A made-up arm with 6 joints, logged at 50 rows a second.
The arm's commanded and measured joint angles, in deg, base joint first. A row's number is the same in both.
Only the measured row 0 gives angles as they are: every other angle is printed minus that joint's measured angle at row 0.
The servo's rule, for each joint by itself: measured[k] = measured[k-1] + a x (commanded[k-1-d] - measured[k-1]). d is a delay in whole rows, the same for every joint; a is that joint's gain. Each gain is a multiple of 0.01, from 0.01 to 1. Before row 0 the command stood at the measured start. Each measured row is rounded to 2 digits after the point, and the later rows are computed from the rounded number. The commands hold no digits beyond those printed.
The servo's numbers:
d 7
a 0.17 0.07 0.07 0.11 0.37 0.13
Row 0, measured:
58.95 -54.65 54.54 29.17 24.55 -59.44
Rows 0 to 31, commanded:
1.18 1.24 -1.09 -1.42 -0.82 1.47
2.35 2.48 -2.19 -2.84 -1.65 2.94
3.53 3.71 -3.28 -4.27 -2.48 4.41
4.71 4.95 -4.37 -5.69 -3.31 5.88
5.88 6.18 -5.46 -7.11 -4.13 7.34
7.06 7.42 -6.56 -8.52 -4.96 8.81
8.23 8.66 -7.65 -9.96 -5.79 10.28
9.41 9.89 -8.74 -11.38 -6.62 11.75
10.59 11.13 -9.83 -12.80 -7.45 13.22
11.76 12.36 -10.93 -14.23 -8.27 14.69
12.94 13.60 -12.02 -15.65 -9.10 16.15
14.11 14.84 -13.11 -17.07 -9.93 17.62
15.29 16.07 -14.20 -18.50 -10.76 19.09
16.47 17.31 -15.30 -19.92 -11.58 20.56
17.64 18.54 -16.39 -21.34 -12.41 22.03
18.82 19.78 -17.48 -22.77 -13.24 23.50
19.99 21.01 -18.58 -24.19 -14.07 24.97
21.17 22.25 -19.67 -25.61 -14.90 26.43
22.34 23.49 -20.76 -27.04 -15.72 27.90
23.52 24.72 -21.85 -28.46 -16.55 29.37
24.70 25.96 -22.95 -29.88 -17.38 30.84
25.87 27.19 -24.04 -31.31 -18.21 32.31
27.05 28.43 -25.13 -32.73 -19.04 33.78
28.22 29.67 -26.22 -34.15 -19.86 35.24
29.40 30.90 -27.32 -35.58 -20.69 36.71
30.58 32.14 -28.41 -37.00 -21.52 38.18
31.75 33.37 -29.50 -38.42 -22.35 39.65
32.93 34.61 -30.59 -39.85 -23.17 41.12
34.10 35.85 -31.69 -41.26 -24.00 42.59
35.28 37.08 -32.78 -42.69 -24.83 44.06
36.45 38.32 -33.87 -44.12 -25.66 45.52
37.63 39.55 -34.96 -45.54 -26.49 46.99
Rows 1 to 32, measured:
0.00 0.00 0.00 0.00 0.00 0.00
0.00 0.00 0.00 0.00 0.00 0.00
0.00 0.00 0.00 0.00 0.00 0.00
0.00 0.00 0.00 0.00 0.00 0.00
0.00 0.00 0.00 0.00 0.00 0.00
0.00 0.00 0.00 0.00 0.00 0.00
0.00 0.00 0.00 0.00 0.00 0.00
0.20 0.09 -0.08 -0.16 -0.30 0.19
0.57 0.26 -0.23 -0.45 -0.80 0.55
1.07 0.50 -0.44 -0.87 -1.42 1.05
1.69 0.81 -0.72 -1.40 -2.12 1.68
2.40 1.19 -1.05 -2.03 -2.86 2.42
3.19 1.63 -1.44 -2.74 -3.64 3.25
4.05 2.12 -1.87 -3.53 -4.44 4.16
4.96 2.66 -2.35 -4.39 -5.25 5.15
5.92 3.25 -2.87 -5.32 -6.06 6.20
6.91 3.89 -3.43 -6.30 -6.88 7.30
7.94 4.57 -4.03 -7.33 -7.70 8.45
8.99 5.29 -4.67 -8.40 -8.53 9.64
10.06 6.04 -5.34 -9.51 -9.36 10.87
11.15 6.83 -6.04 -10.66 -10.18 12.13
12.25 7.65 -6.76 -11.83 -11.01 13.42
13.37 8.50 -7.51 -13.03 -11.84 14.73
14.50 9.38 -8.28 -14.26 -12.67 16.06
15.63 10.28 -9.08 -15.51 -13.50 17.41
16.77 11.20 -9.90 -16.78 -14.32 18.77
17.92 12.15 -10.74 -18.06 -15.15 20.15
19.07 13.12 -11.59 -19.36 -15.98 21.54
20.23 14.10 -12.46 -20.67 -16.81 22.94
21.39 15.10 -13.35 -22.00 -17.64 24.35
22.55 16.12 -14.25 -23.34 -18.46 25.77
23.71 17.15 -15.16 -24.69 -19.29 27.19

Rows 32 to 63, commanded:
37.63 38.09 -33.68 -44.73 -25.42 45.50
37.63 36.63 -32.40 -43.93 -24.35 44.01
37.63 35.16 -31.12 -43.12 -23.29 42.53
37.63 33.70 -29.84 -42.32 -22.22 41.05
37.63 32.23 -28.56 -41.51 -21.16 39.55
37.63 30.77 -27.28 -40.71 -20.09 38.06
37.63 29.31 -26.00 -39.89 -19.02 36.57
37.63 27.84 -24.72 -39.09 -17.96 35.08
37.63 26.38 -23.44 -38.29 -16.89 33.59
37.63 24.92 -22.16 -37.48 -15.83 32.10
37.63 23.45 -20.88 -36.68 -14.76 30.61
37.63 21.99 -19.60 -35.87 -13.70 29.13
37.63 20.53 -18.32 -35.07 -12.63 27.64
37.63 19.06 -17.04 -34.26 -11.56 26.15
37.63 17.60 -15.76 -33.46 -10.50 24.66
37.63 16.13 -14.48 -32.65 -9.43 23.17
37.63 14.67 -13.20 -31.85 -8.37 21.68
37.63 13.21 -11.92 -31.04 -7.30 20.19
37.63 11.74 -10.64 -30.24 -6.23 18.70
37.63 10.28 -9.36 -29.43 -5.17 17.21
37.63 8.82 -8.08 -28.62 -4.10 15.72
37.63 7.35 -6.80 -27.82 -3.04 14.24
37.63 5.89 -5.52 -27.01 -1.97 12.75
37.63 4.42 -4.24 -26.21 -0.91 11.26
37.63 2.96 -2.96 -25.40 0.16 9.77
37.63 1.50 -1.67 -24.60 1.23 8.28
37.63 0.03 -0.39 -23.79 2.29 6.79
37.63 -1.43 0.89 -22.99 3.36 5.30
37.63 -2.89 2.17 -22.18 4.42 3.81
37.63 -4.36 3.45 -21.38 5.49 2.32
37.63 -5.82 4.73 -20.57 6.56 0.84
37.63 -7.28 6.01 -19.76 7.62 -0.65
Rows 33 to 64, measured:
24.88 18.20 -16.09 -26.04 -20.12 28.62
26.05 19.26 -17.03 -27.40 -20.95 30.05
27.22 20.33 -17.98 -28.77 -21.77 31.49
28.39 21.42 -18.94 -30.14 -22.60 32.93
29.56 22.52 -19.91 -31.52 -23.43 34.38
30.73 23.63 -20.89 -32.91 -24.26 35.83
31.90 24.74 -21.87 -34.30 -25.09 37.28
32.87 25.67 -22.70 -35.45 -25.21 38.35
33.68 26.44 -23.38 -36.38 -24.89 39.09
34.35 27.05 -23.92 -37.12 -24.30 39.54
34.91 27.52 -24.33 -37.69 -23.53 39.74
35.37 27.85 -24.63 -38.11 -22.65 39.72
35.75 28.05 -24.82 -38.40 -21.70 39.50
36.07 28.14 -24.90 -38.56 -20.71 39.12
36.34 28.12 -24.89 -38.62 -19.69 38.59
36.56 28.00 -24.79 -38.58 -18.65 37.94
36.74 27.78 -24.61 -38.46 -17.61 37.18
36.89 27.48 -24.35 -38.26 -16.56 36.33
37.02 27.10 -24.02 -38.00 -15.50 35.39
37.12 26.64 -23.62 -37.68 -14.44 34.38
37.21 26.11 -23.16 -37.30 -13.37 33.31
37.28 25.51 -22.64 -36.88 -12.31 32.19
37.34 24.85 -22.07 -36.41 -11.24 31.02
37.39 24.14 -21.45 -35.91 -10.18 29.81
37.43 23.37 -20.78 -35.37 -9.11 28.56
37.46 22.56 -20.07 -34.81 -8.04 27.28
37.49 21.70 -19.32 -34.22 -6.98 25.97
37.51 20.80 -18.53 -33.60 -5.91 24.64
37.53 19.86 -17.71 -32.96 -4.85 23.29
37.55 18.88 -16.86 -32.31 -3.78 21.92
37.56 17.87 -15.98 -31.64 -2.72 20.53
37.57 16.83 -15.07 -30.95 -1.65 19.13

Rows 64 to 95, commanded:
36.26 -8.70 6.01 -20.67 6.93 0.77
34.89 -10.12 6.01 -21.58 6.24 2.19
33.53 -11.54 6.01 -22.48 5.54 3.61
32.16 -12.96 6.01 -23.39 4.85 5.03
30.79 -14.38 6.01 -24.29 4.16 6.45
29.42 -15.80 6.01 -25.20 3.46 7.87
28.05 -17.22 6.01 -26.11 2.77 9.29
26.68 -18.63 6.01 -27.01 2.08 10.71
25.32 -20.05 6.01 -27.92 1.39 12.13
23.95 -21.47 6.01 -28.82 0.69 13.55
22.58 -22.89 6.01 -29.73 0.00 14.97
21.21 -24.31 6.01 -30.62 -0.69 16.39
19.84 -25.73 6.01 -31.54 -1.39 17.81
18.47 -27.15 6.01 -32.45 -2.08 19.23
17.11 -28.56 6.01 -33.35 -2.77 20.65
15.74 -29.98 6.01 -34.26 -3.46 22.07
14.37 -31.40 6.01 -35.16 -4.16 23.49
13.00 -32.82 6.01 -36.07 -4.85 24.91
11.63 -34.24 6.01 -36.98 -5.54 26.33
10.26 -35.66 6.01 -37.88 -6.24 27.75
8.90 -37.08 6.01 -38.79 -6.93 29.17
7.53 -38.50 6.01 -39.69 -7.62 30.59
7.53 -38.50 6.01 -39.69 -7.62 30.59
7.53 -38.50 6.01 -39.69 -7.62 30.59
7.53 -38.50 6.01 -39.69 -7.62 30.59
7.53 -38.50 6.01 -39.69 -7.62 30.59
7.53 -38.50 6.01 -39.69 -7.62 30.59
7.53 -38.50 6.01 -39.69 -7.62 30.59
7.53 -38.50 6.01 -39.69 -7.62 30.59
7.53 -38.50 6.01 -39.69 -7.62 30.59
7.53 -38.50 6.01 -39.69 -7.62 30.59
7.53 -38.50 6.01 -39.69 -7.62 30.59
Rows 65 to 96, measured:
37.58 15.76 -14.13 -30.25 -0.58 17.72
37.59 14.66 -13.17 -29.54 0.48 16.30
37.60 13.53 -12.19 -28.82 1.55 14.87
37.61 12.38 -11.18 -28.09 2.61 13.43
37.61 11.21 -10.16 -27.35 3.68 11.99
37.61 10.02 -9.12 -26.60 4.75 10.54
37.61 8.81 -8.06 -25.85 5.81 9.09
37.38 7.58 -7.08 -25.28 6.22 8.01
36.96 6.34 -6.16 -24.87 6.23 7.25
36.38 5.09 -5.31 -24.61 5.97 6.78
35.66 3.83 -4.52 -24.48 5.56 6.55
34.83 2.56 -3.78 -24.46 5.04 6.54
33.91 1.27 -3.09 -24.54 4.46 6.71
32.91 -0.02 -2.45 -24.71 3.83 7.05
31.85 -1.32 -1.86 -24.96 3.18 7.53
30.74 -2.63 -1.31 -25.29 2.52 8.13
29.59 -3.95 -0.80 -25.68 1.84 8.83
28.40 -5.28 -0.32 -26.13 1.16 9.63
27.18 -6.61 0.12 -26.62 0.48 10.51
25.93 -7.95 0.53 -27.16 -0.21 11.46
24.66 -9.29 0.91 -27.74 -0.90 12.47
23.38 -10.64 1.27 -28.36 -1.59 13.53
22.08 -11.99 1.60 -29.01 -2.28 14.64
20.77 -13.35 1.91 -29.69 -2.98 15.79
19.45 -14.71 2.20 -30.39 -3.67 16.98
18.12 -16.08 2.47 -31.11 -4.36 18.20
16.78 -17.45 2.72 -31.85 -5.06 19.44
15.44 -18.82 2.95 -32.61 -5.75 20.70
14.10 -20.20 3.16 -33.39 -6.44 21.99
12.98 -21.48 3.36 -34.08 -6.88 23.11
12.05 -22.67 3.55 -34.70 -7.15 24.08
11.28 -23.78 3.72 -35.25 -7.32 24.93

